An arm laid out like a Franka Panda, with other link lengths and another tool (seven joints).
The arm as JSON. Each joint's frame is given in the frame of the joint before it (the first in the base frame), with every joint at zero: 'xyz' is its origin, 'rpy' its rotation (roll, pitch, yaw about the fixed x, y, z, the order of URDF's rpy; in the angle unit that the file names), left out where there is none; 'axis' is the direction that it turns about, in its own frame. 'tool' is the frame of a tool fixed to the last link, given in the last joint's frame.
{
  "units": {
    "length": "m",
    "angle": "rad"
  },
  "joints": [
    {
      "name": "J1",
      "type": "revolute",
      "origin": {
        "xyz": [
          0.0,
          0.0,
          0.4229
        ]
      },
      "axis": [
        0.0,
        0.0,
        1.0
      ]
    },
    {
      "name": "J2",
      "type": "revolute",
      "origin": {
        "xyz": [
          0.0,
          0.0,
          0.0
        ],
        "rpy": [
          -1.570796,
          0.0,
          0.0
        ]
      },
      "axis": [
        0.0,
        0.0,
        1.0
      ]
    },
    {
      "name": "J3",
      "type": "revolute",
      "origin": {
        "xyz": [
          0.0,
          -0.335,
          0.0
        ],
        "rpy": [
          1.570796,
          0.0,
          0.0
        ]
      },
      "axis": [
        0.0,
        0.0,
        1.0
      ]
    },
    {
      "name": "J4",
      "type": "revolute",
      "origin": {
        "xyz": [
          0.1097,
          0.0,
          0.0
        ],
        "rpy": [
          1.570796,
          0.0,
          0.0
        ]
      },
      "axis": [
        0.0,
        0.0,
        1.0
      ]
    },
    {
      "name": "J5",
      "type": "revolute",
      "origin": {
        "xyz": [
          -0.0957,
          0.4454,
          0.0
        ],
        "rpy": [
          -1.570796,
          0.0,
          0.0
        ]
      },
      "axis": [
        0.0,
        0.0,
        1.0
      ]
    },
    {
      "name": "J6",
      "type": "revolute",
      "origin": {
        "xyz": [
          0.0,
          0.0,
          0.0
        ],
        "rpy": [
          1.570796,
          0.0,
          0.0
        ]
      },
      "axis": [
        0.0,
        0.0,
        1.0
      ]
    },
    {
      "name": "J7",
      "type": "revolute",
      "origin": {
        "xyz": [
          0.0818,
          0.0,
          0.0
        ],
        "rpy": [
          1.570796,
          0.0,
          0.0
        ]
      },
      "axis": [
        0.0,
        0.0,
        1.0
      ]
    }
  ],
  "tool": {
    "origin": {
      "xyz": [
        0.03,
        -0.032,
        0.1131
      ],
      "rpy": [
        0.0,
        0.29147,
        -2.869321
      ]
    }
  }
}
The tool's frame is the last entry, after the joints.
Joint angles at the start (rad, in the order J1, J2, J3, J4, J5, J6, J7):
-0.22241, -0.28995, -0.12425, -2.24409, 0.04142, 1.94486, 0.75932
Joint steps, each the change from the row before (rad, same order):
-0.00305, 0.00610, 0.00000, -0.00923, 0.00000, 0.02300, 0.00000
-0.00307, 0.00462, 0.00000, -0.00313, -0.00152, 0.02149, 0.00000
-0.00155, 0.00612, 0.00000, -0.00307, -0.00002, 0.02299, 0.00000
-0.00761, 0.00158, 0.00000, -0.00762, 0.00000, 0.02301, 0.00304
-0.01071, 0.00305, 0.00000, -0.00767, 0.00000, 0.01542, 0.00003
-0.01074, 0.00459, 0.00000, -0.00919, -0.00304, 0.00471, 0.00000
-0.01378, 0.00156, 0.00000, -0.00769, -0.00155, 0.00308, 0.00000
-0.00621, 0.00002, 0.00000, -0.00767, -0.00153, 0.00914, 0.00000
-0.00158, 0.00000, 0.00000, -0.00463, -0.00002, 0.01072, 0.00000
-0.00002, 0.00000, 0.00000, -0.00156, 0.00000, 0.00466, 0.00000
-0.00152, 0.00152, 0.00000, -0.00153, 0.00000, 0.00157, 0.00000
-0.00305, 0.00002, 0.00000, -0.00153, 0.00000, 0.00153, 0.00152
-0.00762, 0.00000, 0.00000, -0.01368, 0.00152, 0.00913, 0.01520
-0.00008, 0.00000, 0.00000, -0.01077, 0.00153, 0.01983, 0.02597
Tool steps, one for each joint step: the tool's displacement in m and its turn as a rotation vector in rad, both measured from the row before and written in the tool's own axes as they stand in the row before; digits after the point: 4 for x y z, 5 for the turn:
-0.0043, 0.0005, 0.0048, -0.00720, -0.00490, 0.00186
-0.0034, 0.0011, 0.0007, -0.01133, -0.00898, -0.00037
-0.0030, 0.0019, 0.0016, -0.01163, -0.00798, -0.00134
-0.0052, -0.0015, 0.0006, -0.01470, -0.00785, 0.00708
-0.0067, -0.0030, 0.0019, -0.00724, -0.00364, 0.00949
-0.0071, -0.0044, 0.0051, 0.00589, 0.00089, 0.01209
-0.0076, -0.0053, 0.0023, 0.00153, 0.00086, 0.01441
-0.0037, -0.0026, 0.0020, -0.00235, -0.00236, 0.00525
-0.0012, -0.0004, 0.0009, -0.00552, -0.00328, 0.00012
-0.0002, 0.0001, 0.0002, -0.00256, -0.00161, -0.00070
-0.0012, -0.0005, 0.0012, 0.00079, 0.00045, 0.00196
-0.0016, -0.0011, 0.0001, -0.00140, -0.00020, 0.00439
-0.0051, -0.0047, 0.0050, -0.00392, 0.00276, 0.02384
-0.0019, -0.0011, 0.0031, -0.01592, -0.00342, 0.02358

